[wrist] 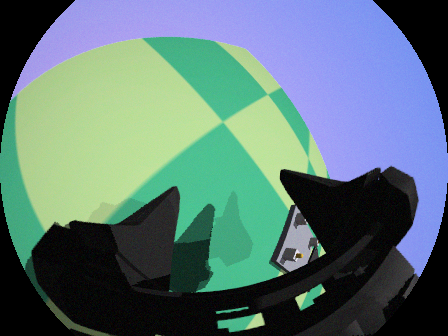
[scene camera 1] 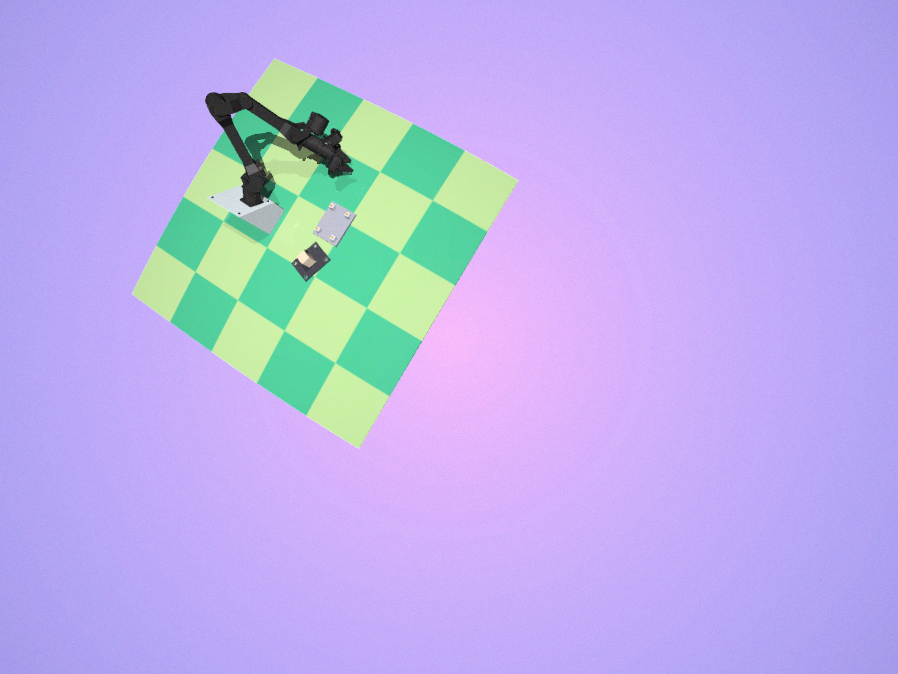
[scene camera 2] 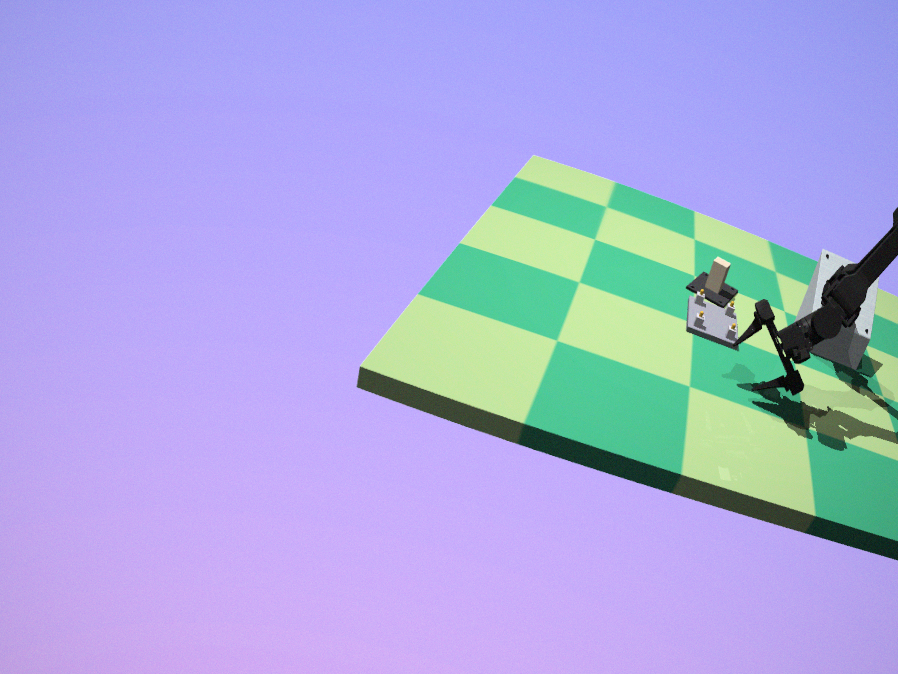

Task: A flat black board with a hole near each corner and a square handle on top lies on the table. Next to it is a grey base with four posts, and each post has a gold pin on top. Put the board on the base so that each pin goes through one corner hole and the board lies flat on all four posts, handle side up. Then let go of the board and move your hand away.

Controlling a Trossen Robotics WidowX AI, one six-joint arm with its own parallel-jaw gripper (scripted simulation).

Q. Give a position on a grey base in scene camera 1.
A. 335, 223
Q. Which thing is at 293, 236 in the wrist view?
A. A grey base.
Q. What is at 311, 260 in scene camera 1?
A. A black board.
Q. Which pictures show my gripper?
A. The wrist view, scene camera 1 and scene camera 2: all of them.
